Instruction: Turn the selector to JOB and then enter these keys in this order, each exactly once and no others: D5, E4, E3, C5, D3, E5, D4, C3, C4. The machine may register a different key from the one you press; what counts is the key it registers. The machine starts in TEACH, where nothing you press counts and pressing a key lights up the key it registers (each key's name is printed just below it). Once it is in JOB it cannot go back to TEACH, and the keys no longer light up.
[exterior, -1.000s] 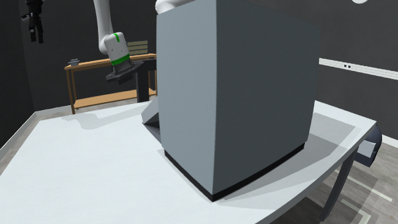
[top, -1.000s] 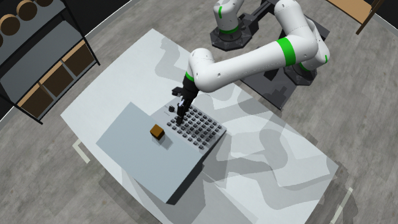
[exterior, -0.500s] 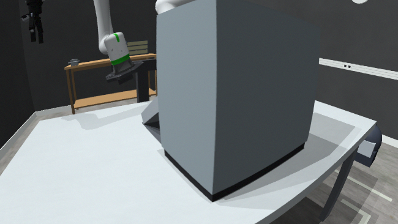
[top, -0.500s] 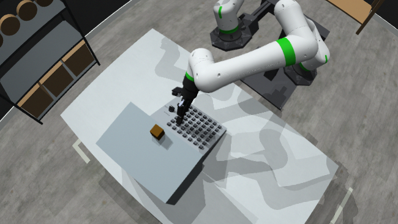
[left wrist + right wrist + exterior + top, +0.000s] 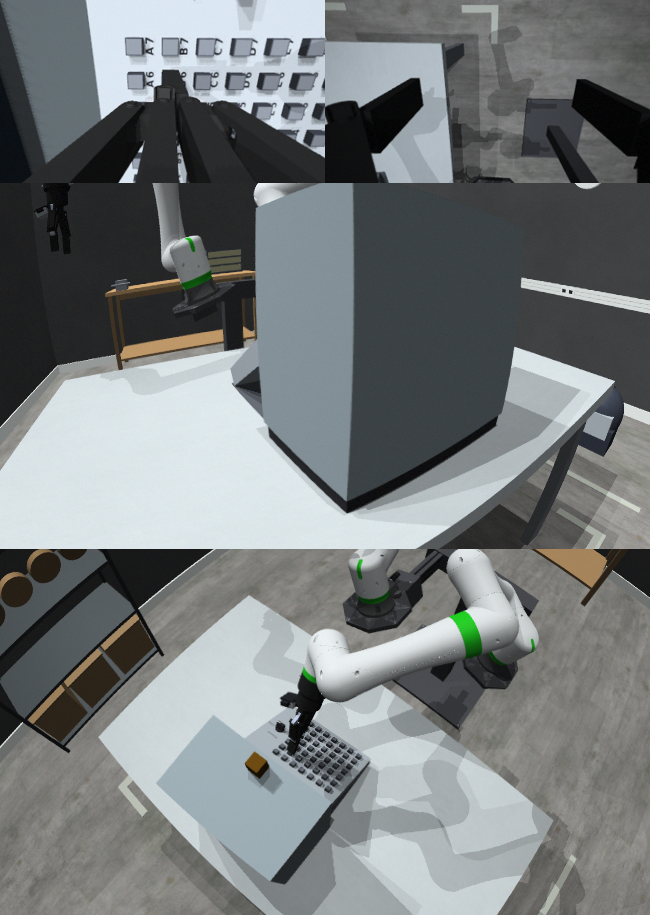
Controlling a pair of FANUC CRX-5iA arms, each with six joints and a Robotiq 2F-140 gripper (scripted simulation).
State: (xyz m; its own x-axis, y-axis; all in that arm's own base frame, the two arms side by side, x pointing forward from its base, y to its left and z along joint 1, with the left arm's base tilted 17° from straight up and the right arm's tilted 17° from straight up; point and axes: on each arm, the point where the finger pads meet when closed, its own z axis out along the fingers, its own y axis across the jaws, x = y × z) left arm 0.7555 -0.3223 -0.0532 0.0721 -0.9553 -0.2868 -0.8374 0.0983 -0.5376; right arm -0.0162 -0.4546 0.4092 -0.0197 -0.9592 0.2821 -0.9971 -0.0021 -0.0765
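Note:
Now: the key C5 50 mm below my left hand and 30 mm to the left of it. The rest, counted from my left hand: key D5: 70 mm below, 40 mm to the left, 30 mm behind; then key C4: 70 mm to the left, 50 mm below; then key D4: 70 mm to the left, 70 mm below, 30 mm behind.

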